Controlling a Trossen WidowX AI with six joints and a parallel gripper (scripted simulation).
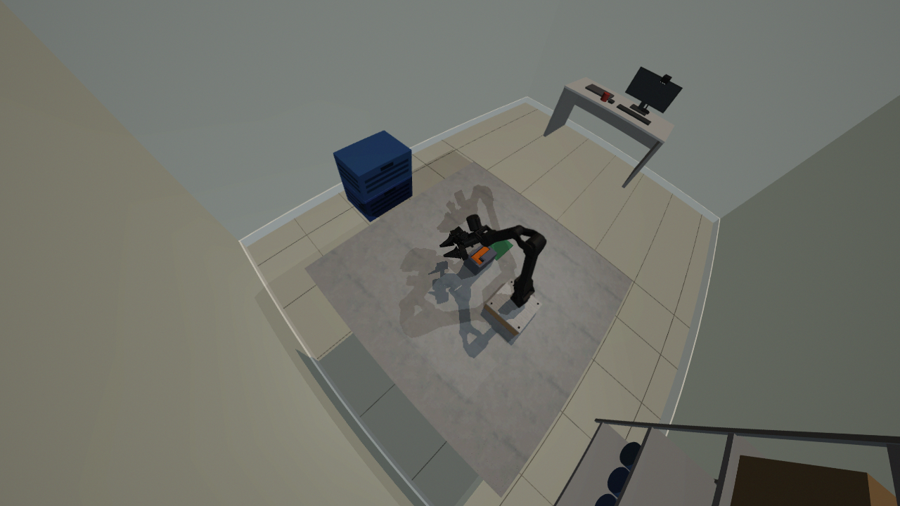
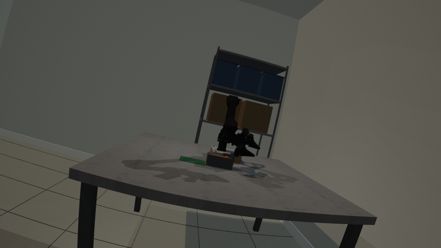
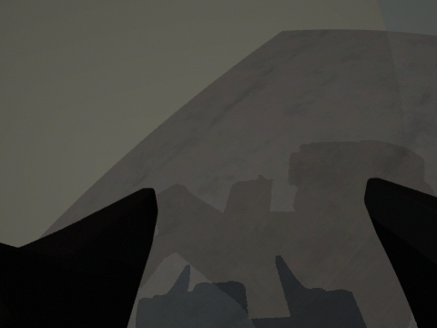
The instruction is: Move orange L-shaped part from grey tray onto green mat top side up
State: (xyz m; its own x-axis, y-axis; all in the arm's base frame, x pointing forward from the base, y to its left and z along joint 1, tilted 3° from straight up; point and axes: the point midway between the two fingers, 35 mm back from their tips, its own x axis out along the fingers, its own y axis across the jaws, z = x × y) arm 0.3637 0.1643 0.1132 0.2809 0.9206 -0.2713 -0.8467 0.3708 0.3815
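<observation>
The orange L-shaped part lies 18 cm to the right of my gripper tip, 10 cm behind it and 9 cm below it. From my gripper tip the other things lie so: grey tray: 19 cm to the right, 16 cm below, 9 cm behind; green mat: 34 cm to the right, 16 cm below, 7 cm behind.
</observation>
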